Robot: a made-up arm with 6 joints.
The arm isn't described. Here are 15 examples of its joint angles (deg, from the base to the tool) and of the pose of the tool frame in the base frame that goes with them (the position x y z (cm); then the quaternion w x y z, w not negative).
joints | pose
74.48 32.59 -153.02 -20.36 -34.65 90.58 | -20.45 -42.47 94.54 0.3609 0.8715 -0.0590 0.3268
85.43 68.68 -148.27 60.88 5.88 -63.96 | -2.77 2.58 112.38 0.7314 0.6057 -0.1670 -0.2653
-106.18 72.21 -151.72 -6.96 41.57 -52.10 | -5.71 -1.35 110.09 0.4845 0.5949 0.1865 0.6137
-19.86 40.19 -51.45 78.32 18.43 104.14 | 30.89 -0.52 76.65 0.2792 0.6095 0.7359 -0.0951
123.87 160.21 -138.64 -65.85 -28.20 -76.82 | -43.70 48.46 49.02 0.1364 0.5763 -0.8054 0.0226
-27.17 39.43 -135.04 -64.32 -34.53 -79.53 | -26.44 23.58 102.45 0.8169 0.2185 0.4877 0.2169
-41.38 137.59 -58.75 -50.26 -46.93 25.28 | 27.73 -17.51 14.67 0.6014 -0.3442 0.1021 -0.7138
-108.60 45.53 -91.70 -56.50 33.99 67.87 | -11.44 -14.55 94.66 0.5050 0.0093 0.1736 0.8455
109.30 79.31 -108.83 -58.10 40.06 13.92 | -6.76 34.11 90.63 0.8348 0.0053 -0.4768 -0.2751
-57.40 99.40 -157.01 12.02 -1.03 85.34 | 16.48 -18.10 107.20 0.4524 0.5847 -0.1693 -0.6518
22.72 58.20 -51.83 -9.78 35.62 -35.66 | 33.75 12.50 59.49 0.6376 -0.5542 -0.3520 -0.4031
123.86 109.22 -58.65 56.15 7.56 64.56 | -30.57 29.03 28.88 0.6095 -0.6094 0.4924 -0.1212
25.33 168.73 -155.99 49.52 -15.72 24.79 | 55.17 30.70 42.31 0.6731 0.1757 0.3613 -0.6209
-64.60 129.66 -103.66 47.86 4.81 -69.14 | 21.63 -49.88 41.59 0.1797 -0.4532 0.0936 -0.8681
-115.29 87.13 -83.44 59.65 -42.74 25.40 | -23.95 -41.80 68.17 0.4132 -0.4378 0.3173 0.7328
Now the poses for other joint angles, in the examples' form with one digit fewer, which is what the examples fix.
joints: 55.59 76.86 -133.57 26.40 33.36 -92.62
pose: 9.4 19.8 106.2 0.506 0.088 -0.755 -0.408
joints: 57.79 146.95 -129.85 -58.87 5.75 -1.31
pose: 32.8 52.5 50.5 0.658 -0.282 -0.647 -0.261
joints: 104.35 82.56 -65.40 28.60 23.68 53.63
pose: -18.9 40.3 50.5 0.817 -0.449 0.361 -0.008
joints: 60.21 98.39 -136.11 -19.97 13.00 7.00
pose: 19.2 33.5 95.8 0.809 0.129 -0.325 -0.472
